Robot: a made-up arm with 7 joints.
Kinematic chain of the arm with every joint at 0, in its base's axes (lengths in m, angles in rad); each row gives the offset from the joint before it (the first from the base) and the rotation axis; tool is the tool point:
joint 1: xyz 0 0 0 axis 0 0.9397 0.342
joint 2: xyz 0 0 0 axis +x
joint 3: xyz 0 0 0 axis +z
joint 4: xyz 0.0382 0 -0.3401 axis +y
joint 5: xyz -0.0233 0 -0.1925 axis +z
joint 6: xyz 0 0 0 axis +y
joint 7: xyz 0 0 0 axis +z
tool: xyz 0 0 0
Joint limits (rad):
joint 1: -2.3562..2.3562
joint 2: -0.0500..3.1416
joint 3: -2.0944..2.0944
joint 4: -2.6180..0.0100
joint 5: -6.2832..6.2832
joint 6: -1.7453..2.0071
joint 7: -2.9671..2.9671
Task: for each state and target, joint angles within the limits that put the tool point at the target. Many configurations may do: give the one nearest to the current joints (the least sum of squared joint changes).
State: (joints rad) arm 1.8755 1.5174 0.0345 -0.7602 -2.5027 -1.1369 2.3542
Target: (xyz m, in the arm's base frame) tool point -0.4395 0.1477 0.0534
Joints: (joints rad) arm 2.0654 0.8848 -0.2900 -1.3076 -2.5027 -1.1369 2.3542
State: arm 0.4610 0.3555 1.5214 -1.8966 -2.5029 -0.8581 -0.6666
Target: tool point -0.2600 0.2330 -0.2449
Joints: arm 0.6567 0.1000 1.6434 -1.5972 -2.5029 -0.8581 -0.6666
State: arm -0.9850 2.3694 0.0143 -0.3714 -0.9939 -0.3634 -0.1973
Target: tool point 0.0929 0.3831 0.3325
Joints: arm -0.4407 2.1861 -0.0283 -0.8094 -0.9939 -0.3634 -0.1973
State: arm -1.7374 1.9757 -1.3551 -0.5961 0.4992 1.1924 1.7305
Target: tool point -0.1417 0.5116 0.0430
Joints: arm -2.2823 2.4927 -1.6603 -0.4718 0.4992 1.1924 1.7305
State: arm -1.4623 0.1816 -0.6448 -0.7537 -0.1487 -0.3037 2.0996
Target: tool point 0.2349 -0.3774 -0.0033
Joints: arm -1.9372 -0.0500 -1.4232 -1.4740 -0.1487 -0.3037 2.0996
